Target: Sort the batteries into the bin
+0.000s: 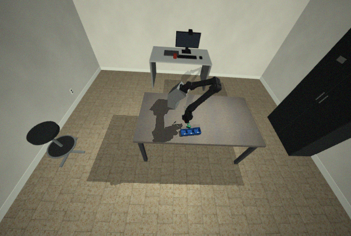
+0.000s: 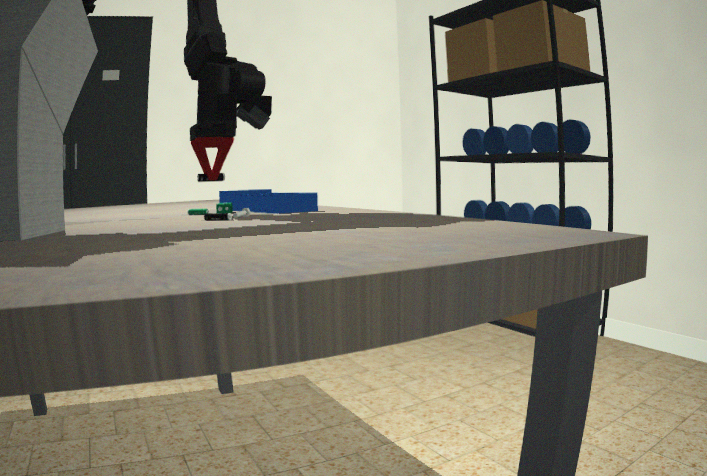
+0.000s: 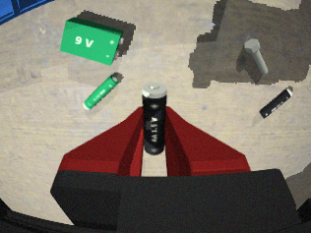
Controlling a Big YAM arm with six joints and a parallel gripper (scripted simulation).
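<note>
Now: hand 11 cm short of the blue tray, 8 cm to the right of it and 5 cm above it. From my hand the other things lie so: green 9 V battery 6 cm below, 5 cm to the left, 3 cm ahead; then white bolt 9 cm to the right, 6 cm below, 4 cm ahead; then thin green battery 6 cm below, 5 cm to the left, 2 cm behind.
</note>
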